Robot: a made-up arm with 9 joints.
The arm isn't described. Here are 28 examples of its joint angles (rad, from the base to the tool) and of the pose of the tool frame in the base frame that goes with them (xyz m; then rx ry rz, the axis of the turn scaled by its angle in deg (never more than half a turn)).
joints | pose
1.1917 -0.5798 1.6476 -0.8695 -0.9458 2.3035 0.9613 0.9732 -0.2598 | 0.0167 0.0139 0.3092 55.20 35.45 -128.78
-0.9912 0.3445 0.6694 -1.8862 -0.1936 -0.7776 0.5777 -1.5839 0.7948 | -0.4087 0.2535 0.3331 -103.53 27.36 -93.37
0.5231 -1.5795 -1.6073 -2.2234 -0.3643 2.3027 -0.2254 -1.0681 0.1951 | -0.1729 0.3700 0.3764 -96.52 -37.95 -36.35
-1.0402 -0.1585 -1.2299 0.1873 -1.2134 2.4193 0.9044 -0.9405 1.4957 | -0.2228 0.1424 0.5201 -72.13 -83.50 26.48
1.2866 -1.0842 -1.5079 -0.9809 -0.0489 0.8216 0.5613 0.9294 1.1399 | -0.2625 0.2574 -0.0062 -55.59 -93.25 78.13
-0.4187 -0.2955 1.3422 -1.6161 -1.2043 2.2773 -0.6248 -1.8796 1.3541 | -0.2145 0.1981 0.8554 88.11 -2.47 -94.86
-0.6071 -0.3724 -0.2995 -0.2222 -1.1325 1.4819 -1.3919 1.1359 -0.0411 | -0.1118 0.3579 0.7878 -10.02 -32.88 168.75
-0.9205 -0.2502 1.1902 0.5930 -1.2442 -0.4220 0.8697 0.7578 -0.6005 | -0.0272 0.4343 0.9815 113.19 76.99 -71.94
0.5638 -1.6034 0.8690 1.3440 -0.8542 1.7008 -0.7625 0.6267 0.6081 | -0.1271 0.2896 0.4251 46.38 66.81 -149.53
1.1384 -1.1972 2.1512 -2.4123 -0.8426 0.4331 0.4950 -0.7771 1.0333 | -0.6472 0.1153 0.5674 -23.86 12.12 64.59
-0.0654 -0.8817 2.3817 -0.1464 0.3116 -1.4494 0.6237 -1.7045 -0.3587 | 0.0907 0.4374 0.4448 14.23 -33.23 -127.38
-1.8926 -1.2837 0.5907 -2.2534 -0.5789 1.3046 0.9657 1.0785 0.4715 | 0.0565 0.4833 1.0877 62.49 95.70 2.12
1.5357 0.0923 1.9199 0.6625 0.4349 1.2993 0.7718 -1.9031 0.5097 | -0.4350 0.0176 0.2571 56.65 -27.71 66.31
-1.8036 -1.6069 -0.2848 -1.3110 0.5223 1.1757 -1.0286 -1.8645 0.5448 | -0.0575 -0.1882 0.7917 -80.01 43.17 -150.26
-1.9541 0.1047 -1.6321 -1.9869 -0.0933 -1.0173 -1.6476 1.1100 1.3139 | -0.3461 0.1950 0.8437 -50.59 54.60 19.77
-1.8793 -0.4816 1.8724 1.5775 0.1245 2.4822 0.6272 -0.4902 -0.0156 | -0.1921 -0.1523 0.8994 48.07 24.11 115.86
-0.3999 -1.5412 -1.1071 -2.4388 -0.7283 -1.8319 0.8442 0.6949 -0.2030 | -0.0826 0.3653 1.0966 -23.88 145.88 97.50
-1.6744 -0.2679 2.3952 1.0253 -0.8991 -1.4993 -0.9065 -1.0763 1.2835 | -0.3924 0.1646 1.1236 135.45 -45.79 -21.74
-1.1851 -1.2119 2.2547 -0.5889 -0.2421 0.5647 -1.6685 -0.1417 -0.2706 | -0.2430 0.3390 0.7504 -80.48 35.83 87.96
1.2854 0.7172 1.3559 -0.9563 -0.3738 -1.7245 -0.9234 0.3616 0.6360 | -0.4463 0.1449 0.6886 100.00 4.75 -4.31
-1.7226 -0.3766 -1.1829 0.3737 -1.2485 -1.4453 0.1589 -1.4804 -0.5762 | -0.0451 -0.0300 0.8664 -81.14 -138.77 -12.68
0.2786 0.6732 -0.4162 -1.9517 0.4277 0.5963 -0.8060 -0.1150 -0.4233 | -0.3873 0.2564 0.4333 -149.68 42.79 44.57
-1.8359 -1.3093 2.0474 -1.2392 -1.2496 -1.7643 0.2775 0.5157 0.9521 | -0.2681 0.3193 0.4802 -91.27 38.77 -52.91
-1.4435 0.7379 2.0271 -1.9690 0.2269 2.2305 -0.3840 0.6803 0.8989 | -0.3420 0.3123 0.8588 29.22 -17.51 -6.56
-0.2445 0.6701 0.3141 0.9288 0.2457 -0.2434 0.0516 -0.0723 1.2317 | -0.1214 0.7861 0.6578 -30.74 68.38 -24.67
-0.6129 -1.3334 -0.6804 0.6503 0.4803 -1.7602 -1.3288 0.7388 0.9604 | -0.3256 0.3165 1.0256 101.77 -11.52 -39.83
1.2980 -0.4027 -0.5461 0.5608 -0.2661 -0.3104 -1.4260 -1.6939 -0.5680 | -0.1406 0.4553 0.4439 -16.65 -85.38 -47.41
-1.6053 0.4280 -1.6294 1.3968 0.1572 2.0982 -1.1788 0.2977 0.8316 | -0.0136 0.0186 0.7335 -15.39 -48.54 -111.53
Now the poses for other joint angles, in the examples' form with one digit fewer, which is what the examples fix.
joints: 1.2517 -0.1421 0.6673 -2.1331 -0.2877 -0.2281 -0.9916 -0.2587 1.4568
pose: -0.237 0.374 0.529 5.8 13.2 -6.9
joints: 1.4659 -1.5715 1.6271 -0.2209 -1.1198 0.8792 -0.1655 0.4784 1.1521
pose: -0.307 0.022 0.143 -135.6 61.6 -18.3
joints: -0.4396 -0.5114 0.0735 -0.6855 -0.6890 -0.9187 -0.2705 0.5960 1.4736
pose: -0.158 0.635 0.389 -76.5 20.2 -44.6
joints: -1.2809 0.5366 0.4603 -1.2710 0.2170 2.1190 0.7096 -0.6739 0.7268
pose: -0.341 0.075 1.090 140.0 -3.1 -100.8
